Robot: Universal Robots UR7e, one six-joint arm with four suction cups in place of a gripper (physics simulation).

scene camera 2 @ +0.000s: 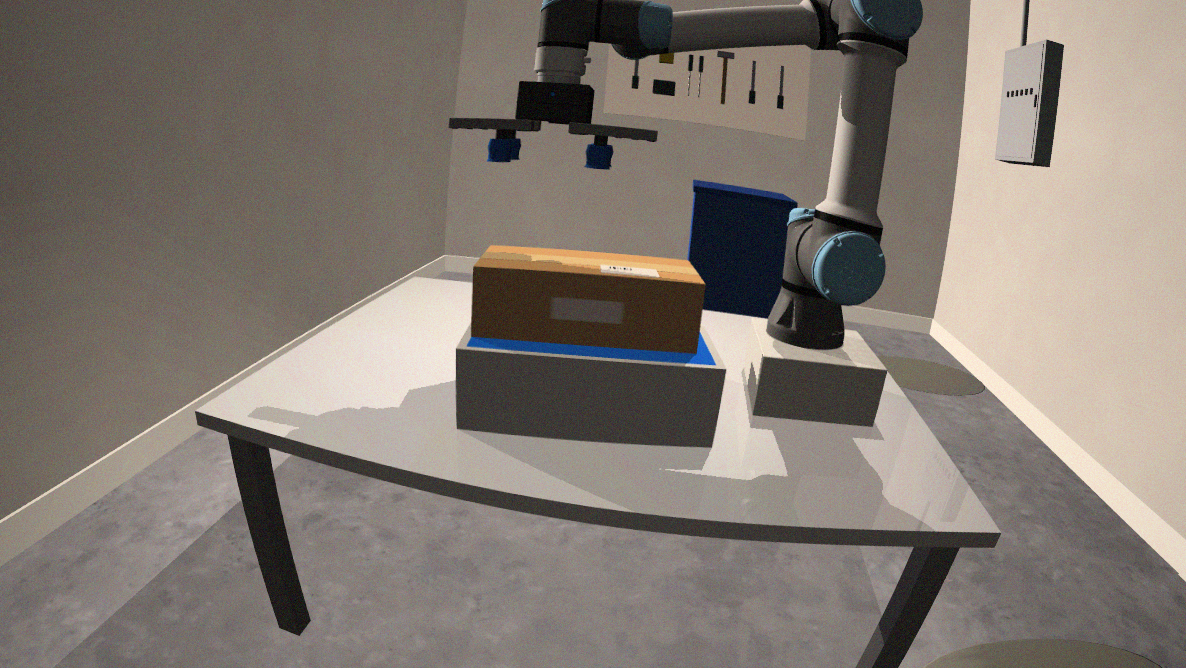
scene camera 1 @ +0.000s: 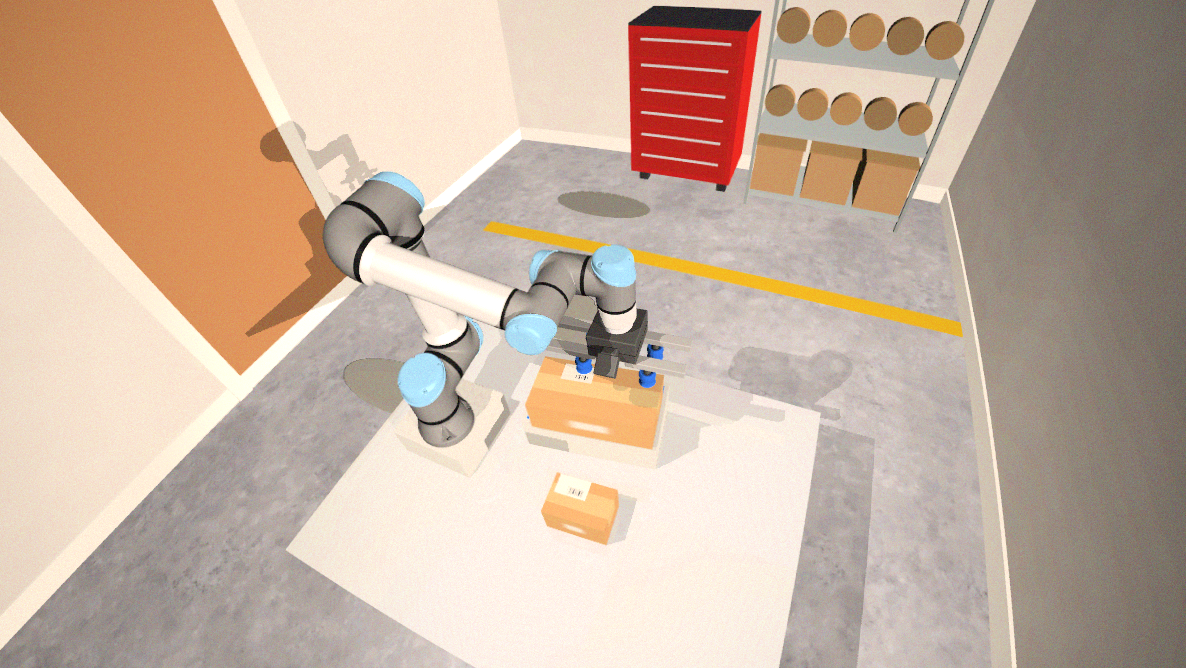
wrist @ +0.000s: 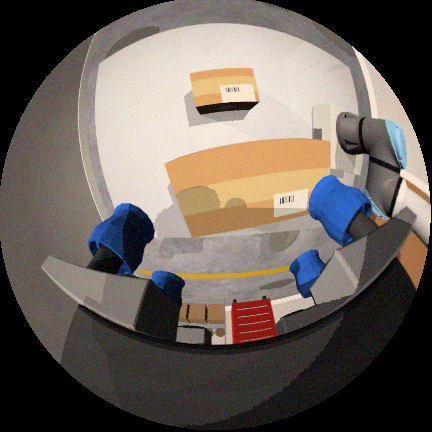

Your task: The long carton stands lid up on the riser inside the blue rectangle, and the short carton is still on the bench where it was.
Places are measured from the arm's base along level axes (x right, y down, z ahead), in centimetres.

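Pixels of known places: hand at its tool point: (scene camera 2: pixel 550 162) (wrist: pixel 236 252); arm's base at its link origin: (scene camera 2: pixel 805 336) (scene camera 1: pixel 447 423) (wrist: pixel 347 132).
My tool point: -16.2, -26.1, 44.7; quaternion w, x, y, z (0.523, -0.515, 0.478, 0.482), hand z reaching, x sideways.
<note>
For each thing: its top centre in the pictures, then the offset to it from my tool point, as dx, dy, dz. "pt": a spot on its surface instead. Level surfaces: height alone.
- long carton at its top centre: (scene camera 2: pixel 589 261) (wrist: pixel 265 187) (scene camera 1: pixel 595 389) -0.4, +14.2, -7.0
- grey riser at its top centre: (scene camera 2: pixel 591 334) (scene camera 1: pixel 596 402) -3.2, +24.2, -8.5
- rectangle at a spot on its surface: (scene camera 2: pixel 707 352) pt -4.7, +24.2, -25.3
- short carton at its top centre: (scene camera 1: pixel 579 500) (wrist: pixel 224 83) +22.8, +26.2, -2.3
- bench at its surface level: dy +36.2
The long carton (scene camera 1: pixel 593 414) (scene camera 2: pixel 580 307) (wrist: pixel 250 160) stands lid up, tape and label on top, on the grey riser (scene camera 1: pixel 614 453) (scene camera 2: pixel 589 402). Blue marking of the rectangle (scene camera 2: pixel 707 352) shows along the carton's front and right sides in scene camera 2; its far side is hidden. The short carton (scene camera 1: pixel 578 510) (wrist: pixel 225 90) stands on the bench (scene camera 1: pixel 705 539) (scene camera 2: pixel 331 348) (wrist: pixel 140 100), label up, apart from the riser; it does not show in scene camera 2. My suction gripper (scene camera 1: pixel 618 365) (scene camera 2: pixel 551 152) (wrist: pixel 232 250) is open, its blue cups well above the long carton, touching nothing.
The arm's base block (scene camera 1: pixel 448 448) (scene camera 2: pixel 817 390) stands on the bench beside the riser. A red drawer cabinet (scene camera 1: pixel 680 99) (wrist: pixel 253 321) and a shelf rack (scene camera 1: pixel 867 142) stand off beyond a yellow floor line (scene camera 1: pixel 746 280). A blue cabinet (scene camera 2: pixel 738 248) stands behind the bench.
</note>
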